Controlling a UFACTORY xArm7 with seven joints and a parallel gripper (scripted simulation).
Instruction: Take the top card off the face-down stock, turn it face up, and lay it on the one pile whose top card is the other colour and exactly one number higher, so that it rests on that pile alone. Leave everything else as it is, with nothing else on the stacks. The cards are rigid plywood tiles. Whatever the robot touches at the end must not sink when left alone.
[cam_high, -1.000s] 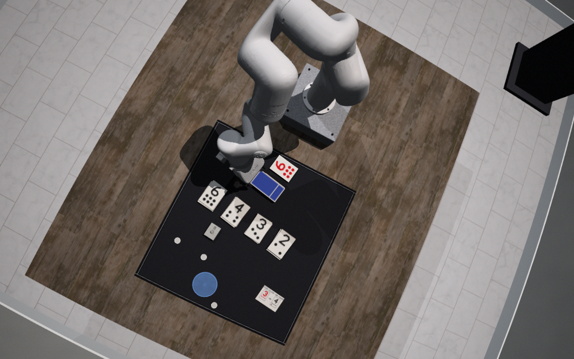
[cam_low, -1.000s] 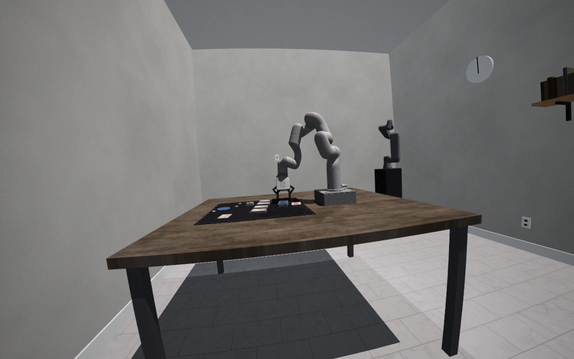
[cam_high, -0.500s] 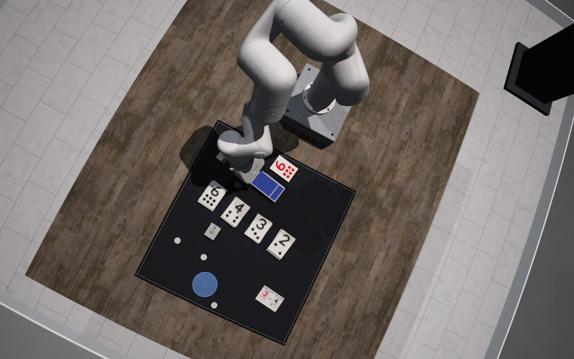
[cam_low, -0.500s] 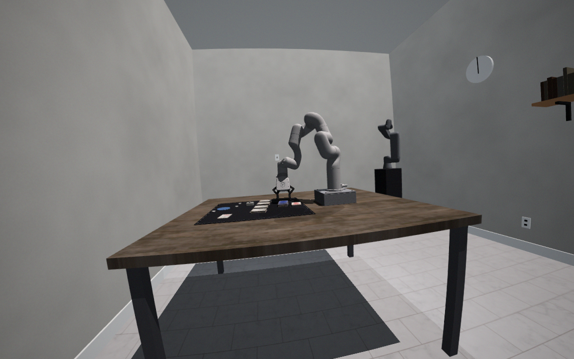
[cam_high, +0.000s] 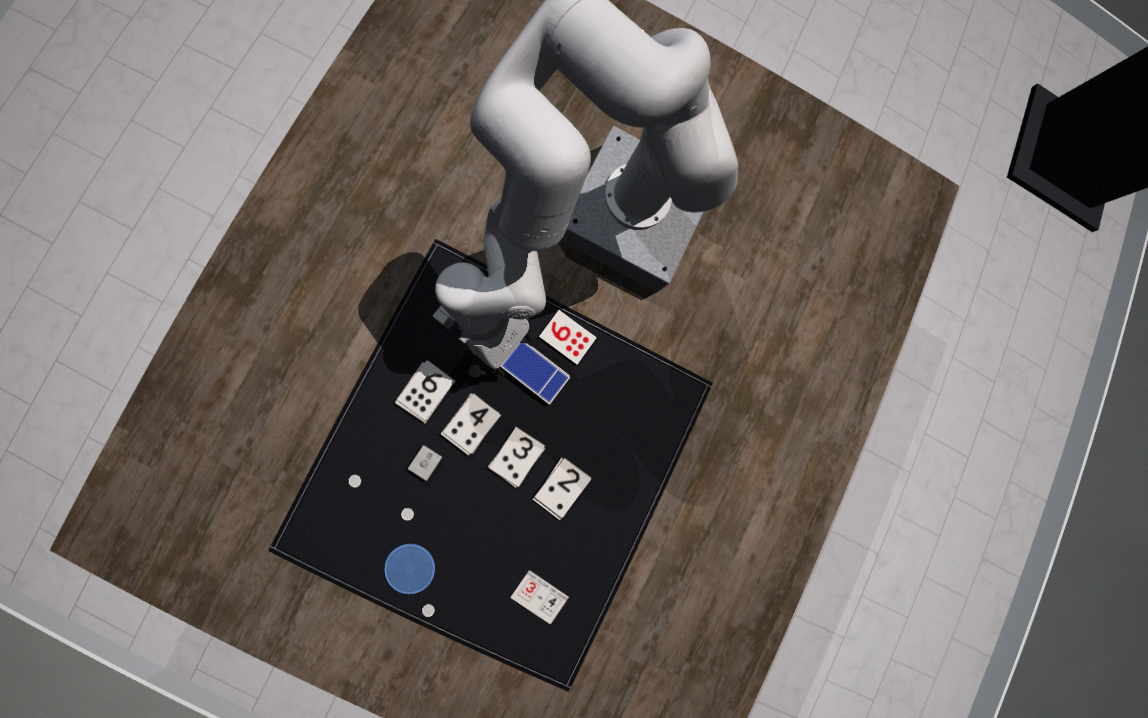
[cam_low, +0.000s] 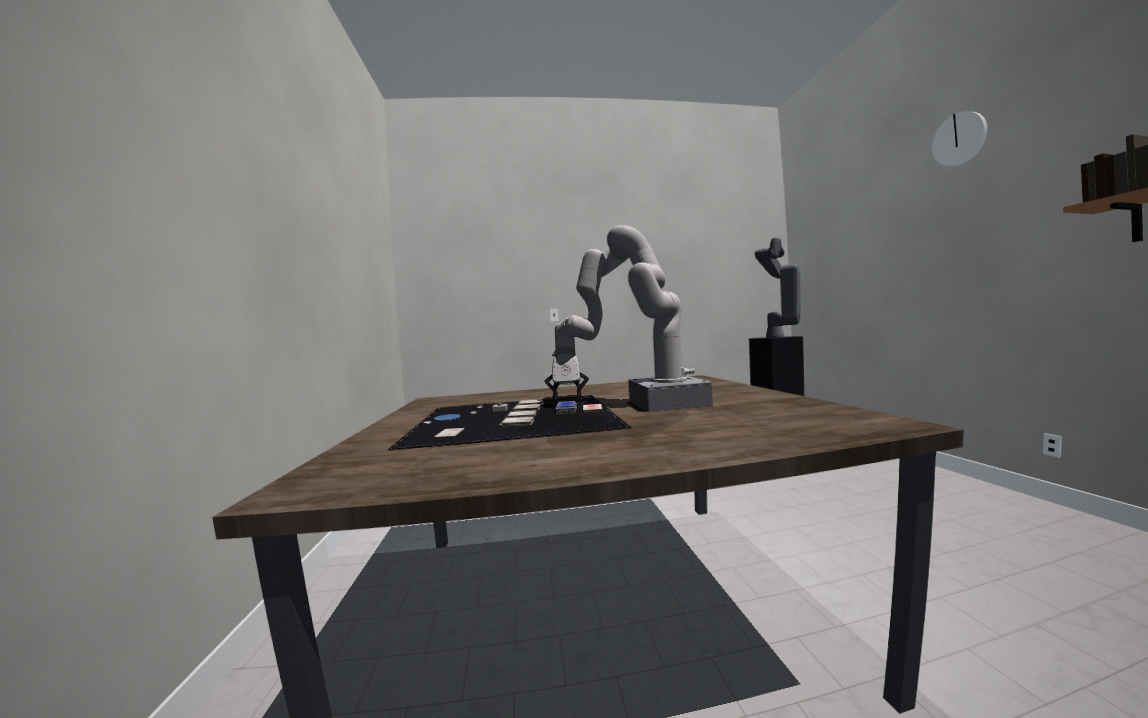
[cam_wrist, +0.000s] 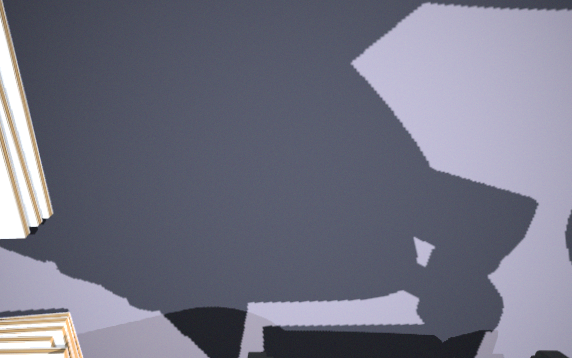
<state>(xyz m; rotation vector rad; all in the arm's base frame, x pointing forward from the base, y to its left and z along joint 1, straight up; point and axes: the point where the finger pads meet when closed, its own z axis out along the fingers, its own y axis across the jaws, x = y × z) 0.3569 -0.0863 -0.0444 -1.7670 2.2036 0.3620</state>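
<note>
My gripper is now 15 cm short of the black 4 card, 1 cm to the left of it and 2 cm above it. The rest, counted from my hand: black 3 card: 17 cm ahead, 9 cm to the left, 3 cm below; then black 2 card: 18 cm ahead, 19 cm to the left, 3 cm below; then black mat: 19 cm ahead, 7 cm to the left, 5 cm below.
</note>
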